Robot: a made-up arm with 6 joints.
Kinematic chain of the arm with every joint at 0, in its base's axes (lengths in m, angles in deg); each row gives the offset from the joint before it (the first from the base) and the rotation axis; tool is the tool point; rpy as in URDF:
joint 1: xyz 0 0 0.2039 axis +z
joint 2: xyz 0 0 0 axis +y
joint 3: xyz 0.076 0 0.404 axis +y
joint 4: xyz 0.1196 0 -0.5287 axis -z
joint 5: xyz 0 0 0 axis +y
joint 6: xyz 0.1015 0 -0.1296 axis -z
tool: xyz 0 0 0 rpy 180 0 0
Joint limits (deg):
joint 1: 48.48..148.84
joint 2: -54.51..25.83
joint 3: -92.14..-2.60
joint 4: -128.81..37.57
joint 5: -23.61..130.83
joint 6: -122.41..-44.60
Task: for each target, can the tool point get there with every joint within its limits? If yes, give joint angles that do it. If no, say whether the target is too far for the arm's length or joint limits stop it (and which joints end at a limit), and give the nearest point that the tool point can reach.
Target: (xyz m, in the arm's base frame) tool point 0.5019 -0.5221 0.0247
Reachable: no: joint limits stop it (at a limit: joint 1, joint 2, joint 3) | nearest point 0.1855 -0.0293 0.0065 | short by 0.586 m
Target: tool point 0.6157 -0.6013 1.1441
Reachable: no: too far | nearest point 0.1607 -0.1570 1.0577 | short by 0.642 m
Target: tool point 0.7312 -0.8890 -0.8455
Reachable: no: too far | nearest point 0.1685 -0.0038 -0.0944 | short by 1.290 m
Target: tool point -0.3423 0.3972 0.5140
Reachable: yes | joints 123.60 -34.78 -34.85 -47.94 5.78 -108.51
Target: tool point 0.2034 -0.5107 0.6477
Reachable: no: joint limits stop it (at a limit: joint 1, joint 2, joint 3, joint 5) | nearest point 0.0694 -0.1671 0.9884 | short by 0.502 m
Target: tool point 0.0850 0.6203 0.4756
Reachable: yes | joints 74.10 -17.07 -50.37 -83.86 5.47 -85.35
